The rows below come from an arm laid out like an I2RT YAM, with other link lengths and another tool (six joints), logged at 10 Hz.
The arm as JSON. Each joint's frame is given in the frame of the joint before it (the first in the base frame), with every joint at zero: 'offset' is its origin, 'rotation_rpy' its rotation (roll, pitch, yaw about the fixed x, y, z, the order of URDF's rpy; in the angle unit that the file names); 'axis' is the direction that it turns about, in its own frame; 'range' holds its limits. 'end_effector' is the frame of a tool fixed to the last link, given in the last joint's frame.
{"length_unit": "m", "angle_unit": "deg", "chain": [
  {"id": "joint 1", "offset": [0.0, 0.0, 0.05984], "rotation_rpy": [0.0, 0.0, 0.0], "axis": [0.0, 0.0, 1.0], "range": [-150.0, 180.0]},
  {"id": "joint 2", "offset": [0.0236, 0.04, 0.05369], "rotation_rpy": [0.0, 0.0, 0.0], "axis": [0.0, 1.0, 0.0], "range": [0.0, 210.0]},
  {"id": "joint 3", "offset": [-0.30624, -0.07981, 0.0], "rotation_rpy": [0.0, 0.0, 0.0], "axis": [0.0, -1.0, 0.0], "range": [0.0, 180.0]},
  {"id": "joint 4", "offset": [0.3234, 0.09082, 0.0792], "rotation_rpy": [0.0, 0.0, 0.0], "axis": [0.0, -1.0, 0.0], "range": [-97.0, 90.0]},
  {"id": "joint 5", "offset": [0.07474, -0.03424, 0.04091], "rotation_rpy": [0.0, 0.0, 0.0], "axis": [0.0, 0.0, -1.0], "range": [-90.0, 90.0]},
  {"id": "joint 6", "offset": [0.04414, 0.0, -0.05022], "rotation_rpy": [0.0, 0.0, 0.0], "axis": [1.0, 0.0, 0.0], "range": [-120.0, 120.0]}
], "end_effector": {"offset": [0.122, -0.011, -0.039], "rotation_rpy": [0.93, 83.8, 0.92]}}
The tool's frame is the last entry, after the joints.
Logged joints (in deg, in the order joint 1, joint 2, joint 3, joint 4, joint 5, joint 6), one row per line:
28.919, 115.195, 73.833, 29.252, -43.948, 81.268
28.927, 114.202, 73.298, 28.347, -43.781, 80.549
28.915, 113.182, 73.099, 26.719, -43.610, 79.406
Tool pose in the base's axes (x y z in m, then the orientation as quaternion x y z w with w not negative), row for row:
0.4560, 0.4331, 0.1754, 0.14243, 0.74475, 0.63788, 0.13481
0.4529, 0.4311, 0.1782, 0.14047, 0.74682, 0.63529, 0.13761
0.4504, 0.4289, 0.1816, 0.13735, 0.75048, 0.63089, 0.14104
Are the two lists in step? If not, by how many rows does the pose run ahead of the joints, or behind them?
They are in step.
